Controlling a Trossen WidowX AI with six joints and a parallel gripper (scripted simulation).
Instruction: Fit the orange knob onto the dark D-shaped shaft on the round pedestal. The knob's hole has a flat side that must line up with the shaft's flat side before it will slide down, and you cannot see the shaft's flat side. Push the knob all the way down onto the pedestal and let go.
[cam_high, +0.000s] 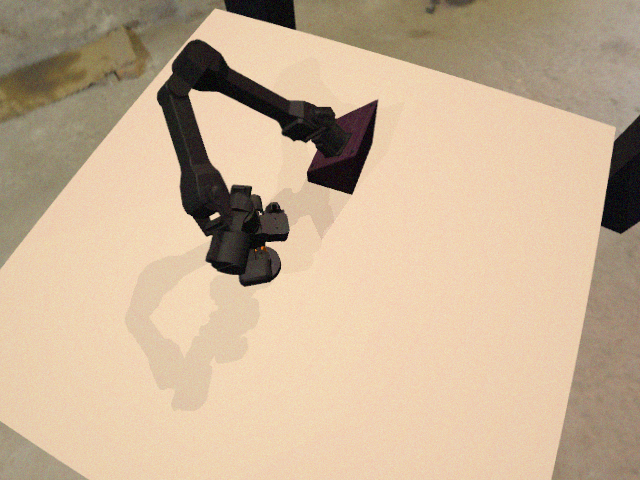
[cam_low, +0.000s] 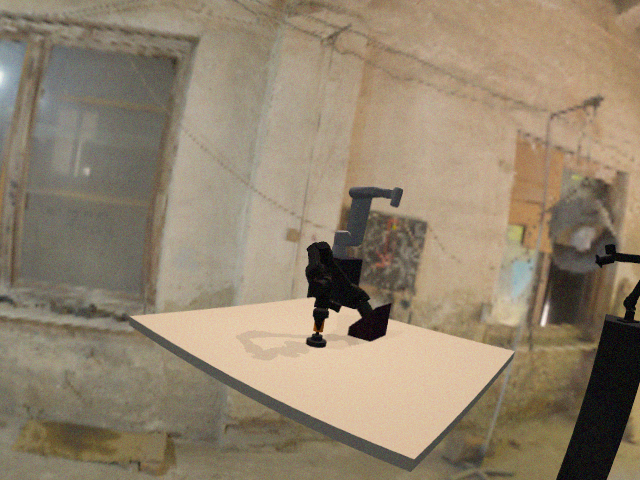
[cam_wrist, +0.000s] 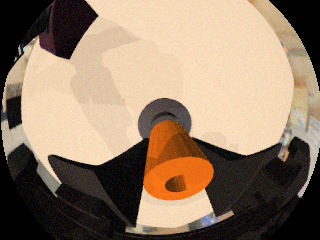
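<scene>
Right now the orange knob is 20 mm above my gripper tip. The rest, counted from my gripper tip: round pedestal (40 mm below).
</scene>
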